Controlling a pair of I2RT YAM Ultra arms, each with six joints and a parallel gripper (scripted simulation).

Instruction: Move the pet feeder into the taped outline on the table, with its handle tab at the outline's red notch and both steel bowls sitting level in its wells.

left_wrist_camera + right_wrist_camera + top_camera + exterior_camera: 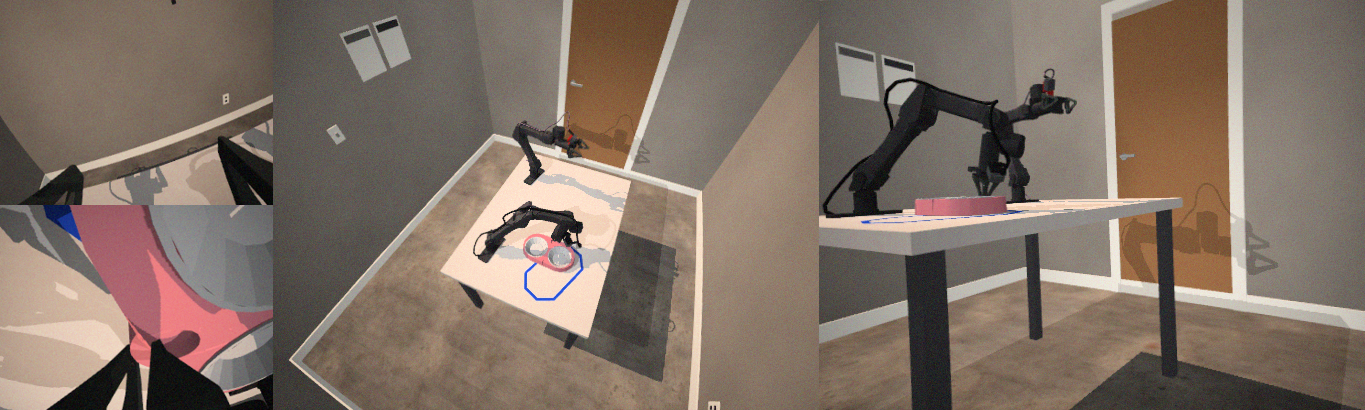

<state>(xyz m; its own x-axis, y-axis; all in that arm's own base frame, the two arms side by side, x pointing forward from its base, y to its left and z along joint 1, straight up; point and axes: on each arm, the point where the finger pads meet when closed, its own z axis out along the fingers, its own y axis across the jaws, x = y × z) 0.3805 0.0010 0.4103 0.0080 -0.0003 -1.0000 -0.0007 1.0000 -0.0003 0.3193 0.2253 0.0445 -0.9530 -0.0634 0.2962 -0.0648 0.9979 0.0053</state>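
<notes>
The pet feeder is 80 mm to the right of my right hand, 20 mm below it and 10 mm behind it. Also, from my right hand: blue taped outline (180 mm to the right, 60 mm ahead, 40 mm below).
</notes>
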